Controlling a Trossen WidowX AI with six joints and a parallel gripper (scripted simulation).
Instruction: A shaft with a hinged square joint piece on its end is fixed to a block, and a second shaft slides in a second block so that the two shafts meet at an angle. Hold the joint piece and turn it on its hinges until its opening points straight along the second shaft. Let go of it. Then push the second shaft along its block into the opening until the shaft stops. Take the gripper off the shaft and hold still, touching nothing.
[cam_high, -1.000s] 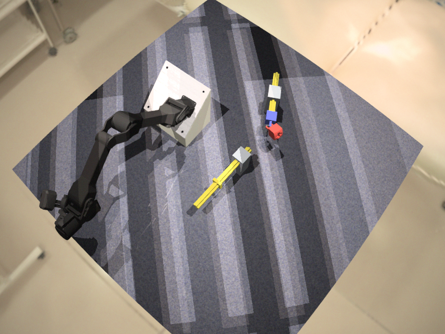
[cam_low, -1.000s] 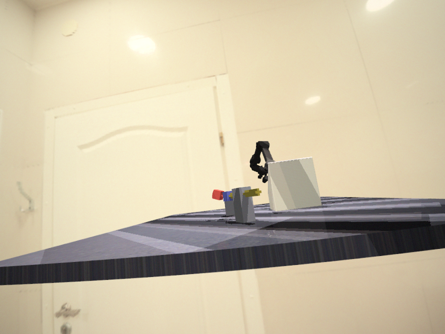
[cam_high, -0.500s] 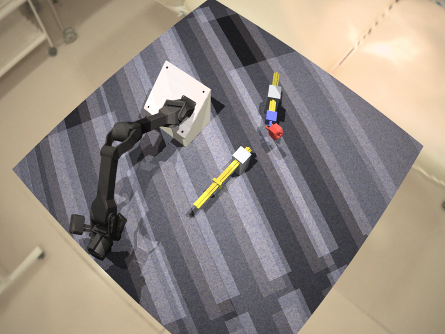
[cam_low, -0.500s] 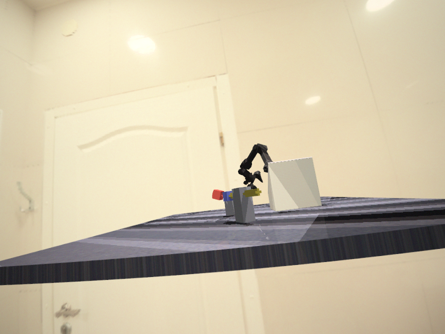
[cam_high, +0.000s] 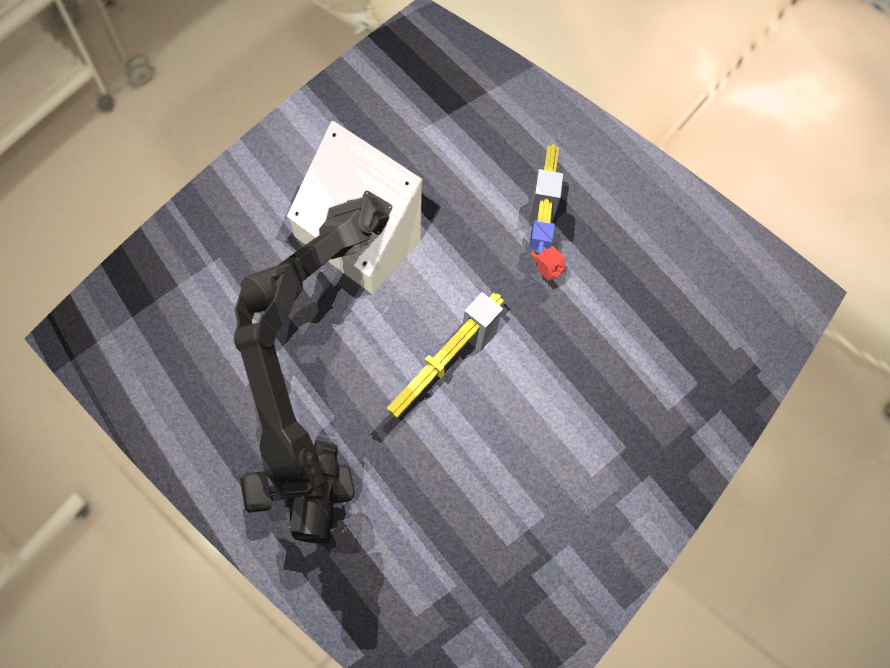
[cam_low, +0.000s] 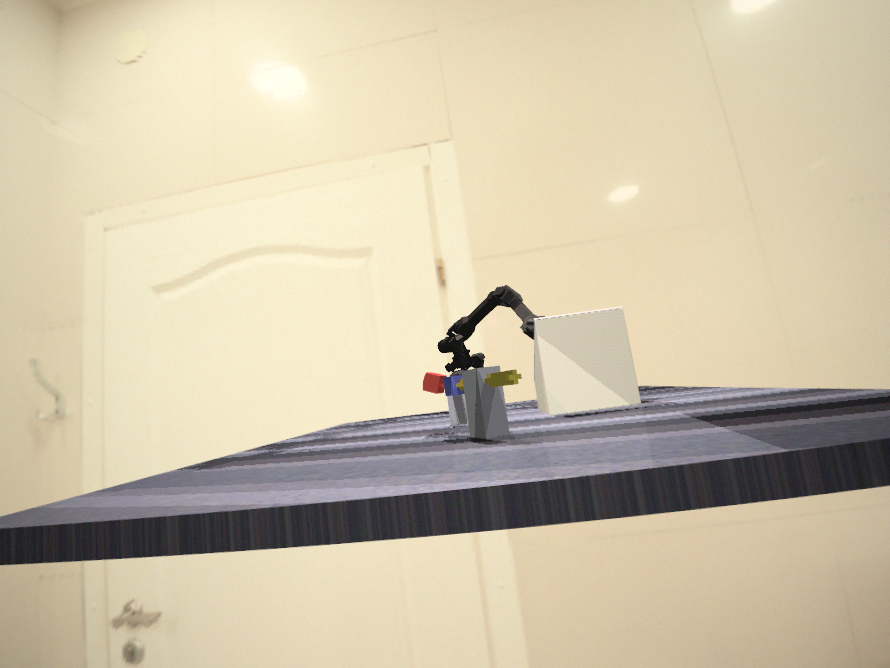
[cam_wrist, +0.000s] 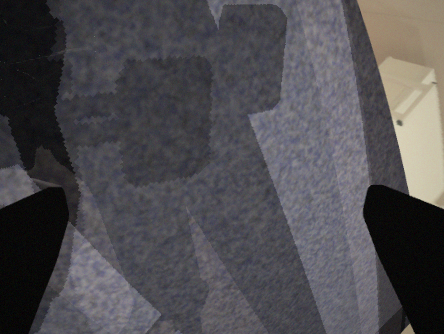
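The red joint piece is 130 mm ahead of my gripper tip, 650 mm to the left of it and 20 mm above it.
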